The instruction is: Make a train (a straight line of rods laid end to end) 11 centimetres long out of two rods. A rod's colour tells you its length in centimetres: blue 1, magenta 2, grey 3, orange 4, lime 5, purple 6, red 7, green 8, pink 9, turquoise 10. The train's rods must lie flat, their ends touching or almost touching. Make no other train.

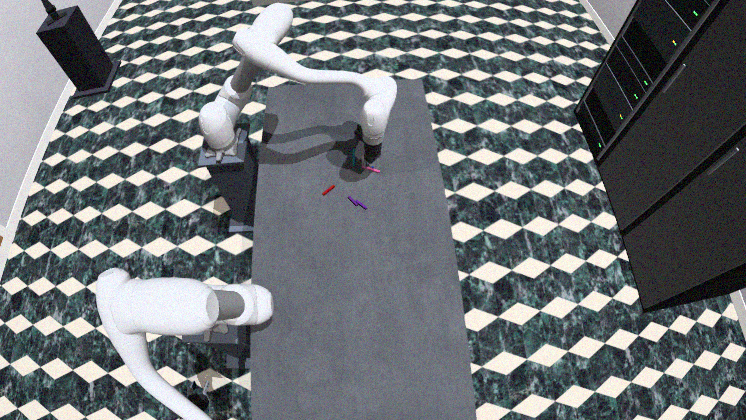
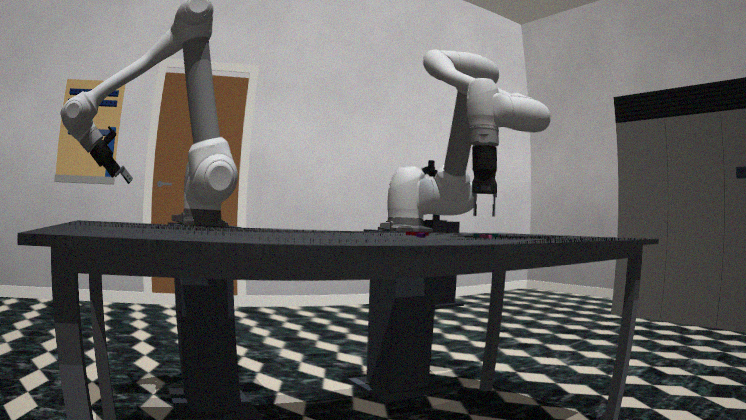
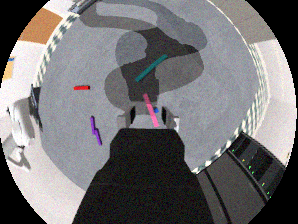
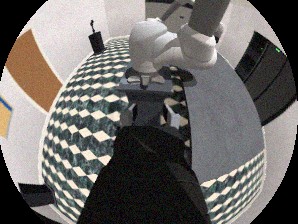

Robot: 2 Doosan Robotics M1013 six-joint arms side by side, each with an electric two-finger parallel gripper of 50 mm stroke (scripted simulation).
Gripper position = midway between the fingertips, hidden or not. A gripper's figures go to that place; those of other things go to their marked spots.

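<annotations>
My left gripper (image 2: 484, 216) is 1.47 m from the lens, and there's an arm pedestal (image 2: 401, 311) that is 2.12 m from the lens.
</annotations>
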